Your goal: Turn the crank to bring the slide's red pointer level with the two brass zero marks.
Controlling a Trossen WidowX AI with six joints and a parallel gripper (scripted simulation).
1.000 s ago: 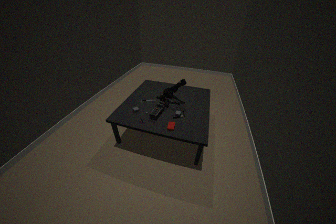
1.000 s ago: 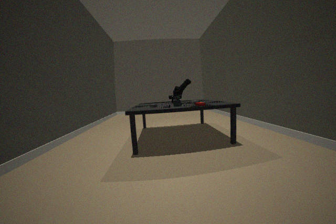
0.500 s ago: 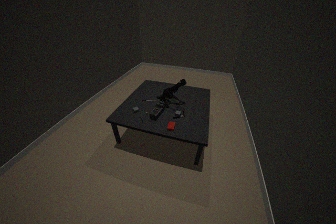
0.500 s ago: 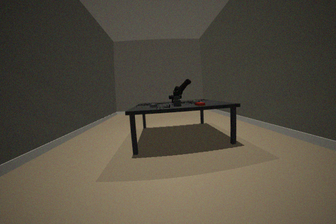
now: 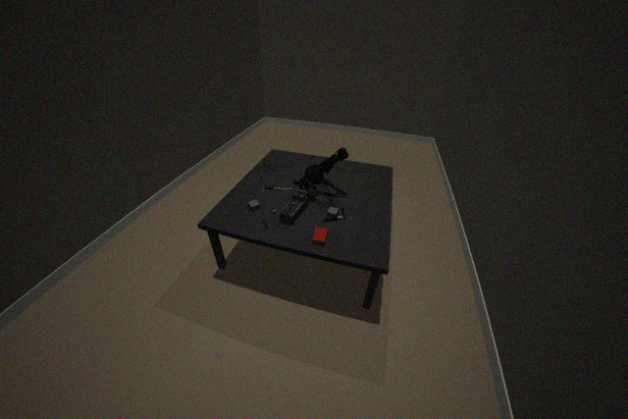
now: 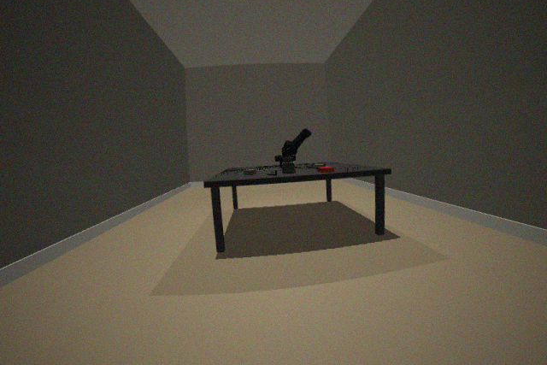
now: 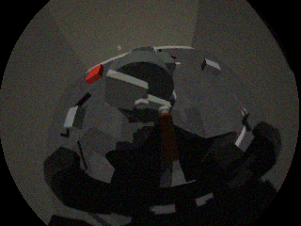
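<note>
My gripper tip is 2 cm past the crank handle and 3 cm below it. Also, from my gripper tip: red pointer (16 cm ahead, 2 cm to the right, 4 cm above).
</note>
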